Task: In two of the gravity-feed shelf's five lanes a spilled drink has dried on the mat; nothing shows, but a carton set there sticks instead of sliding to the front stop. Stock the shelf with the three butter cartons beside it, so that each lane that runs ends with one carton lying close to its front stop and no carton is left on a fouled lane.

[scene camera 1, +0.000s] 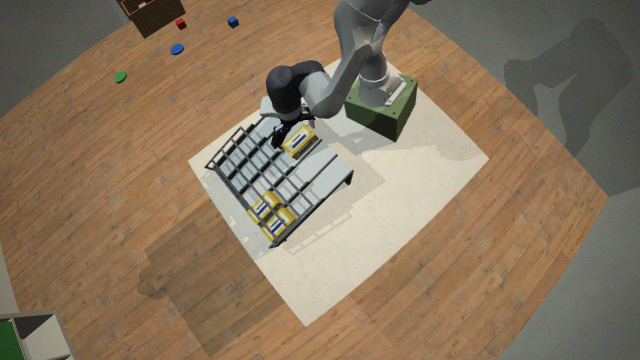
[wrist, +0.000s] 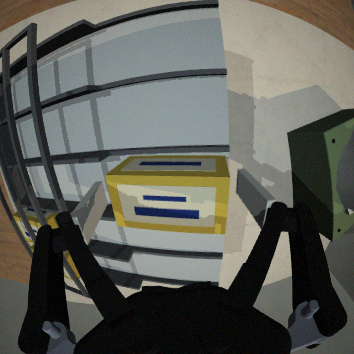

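The gravity-feed shelf has five lanes, its barred front at the lower left in the scene view. One butter carton lies lengthwise at the back end of the middle lane. A second carton and a third carton lie side by side close to the front stop, in the two lanes on the shelf's lower-right side. My gripper is open over the middle-lane carton, one finger beyond each end with visible gaps. The fingers' height relative to it is hard to judge.
The barred guard covers the front part of the lanes. Dark dividers separate the lanes. My arm's green pedestal stands behind the shelf on the pale mat. Small coloured objects lie on the far wood floor.
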